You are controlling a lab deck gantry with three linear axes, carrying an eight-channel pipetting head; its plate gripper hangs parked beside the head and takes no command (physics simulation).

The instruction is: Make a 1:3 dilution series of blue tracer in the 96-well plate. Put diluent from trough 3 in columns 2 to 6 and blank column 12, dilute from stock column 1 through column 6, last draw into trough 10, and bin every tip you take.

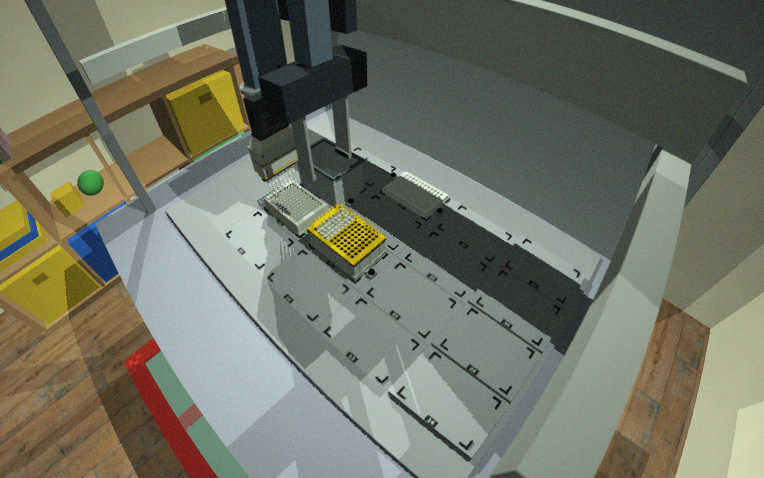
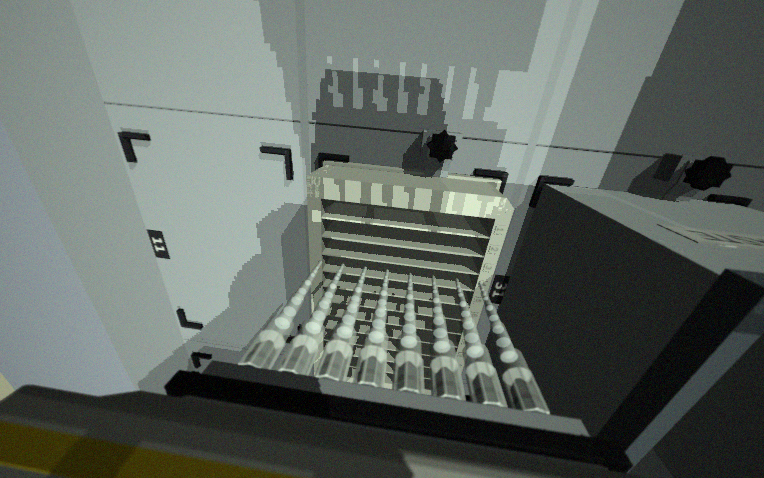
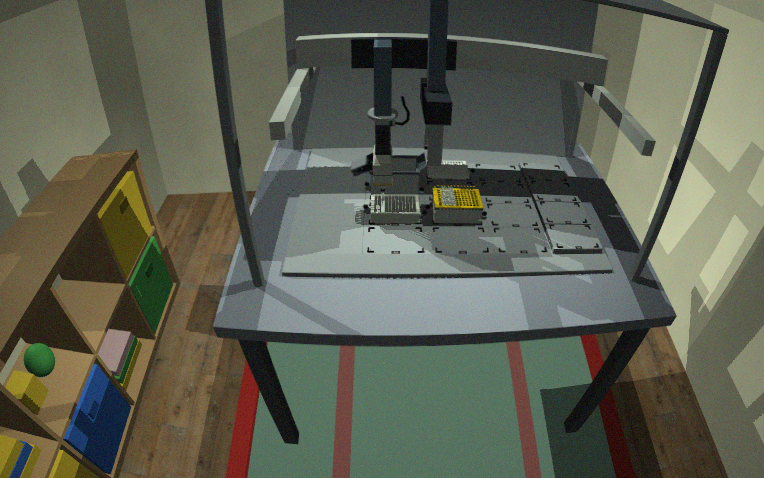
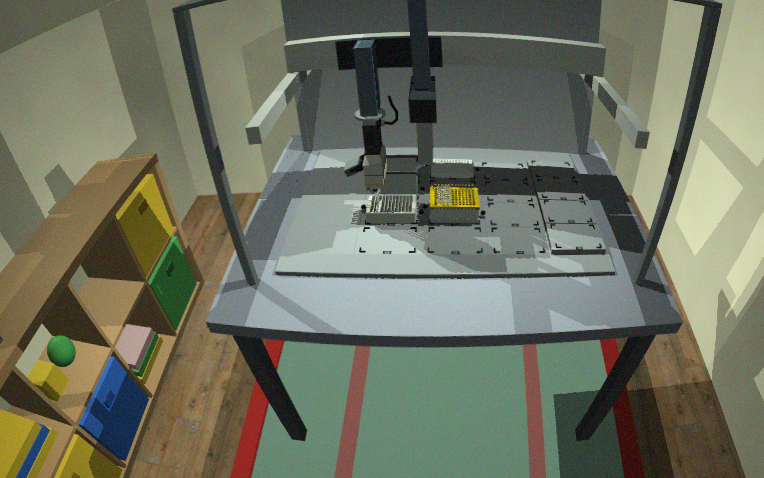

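The pipetting head (image 1: 274, 153) (image 3: 383, 167) (image 4: 374, 170) carries a row of clear tips (image 2: 409, 338) (image 1: 284, 178). The tips hang over the white trough reservoir (image 2: 409, 191) (image 1: 294, 205) (image 3: 395, 216) (image 4: 391, 216); which trough they line up with I cannot tell. No blue liquid can be made out. The plate gripper (image 1: 328, 170) is parked beside the head, its two fingers apart with nothing between them. The yellow tip rack (image 1: 360, 242) (image 3: 466, 198) (image 4: 463, 198) holds tips in part of its holes. The white 96-well plate (image 1: 416, 194) (image 4: 452, 169) lies behind it, partly shadowed.
The dark tip bin (image 1: 336, 162) (image 2: 546, 270) (image 3: 406, 164) (image 4: 402, 164) stands behind the reservoir, close to the gripper fingers. Black clamp knobs (image 2: 442, 145) (image 1: 370, 272) stand near the labware. A cube shelf (image 3: 84, 191) stands left of the table (image 3: 428, 307).
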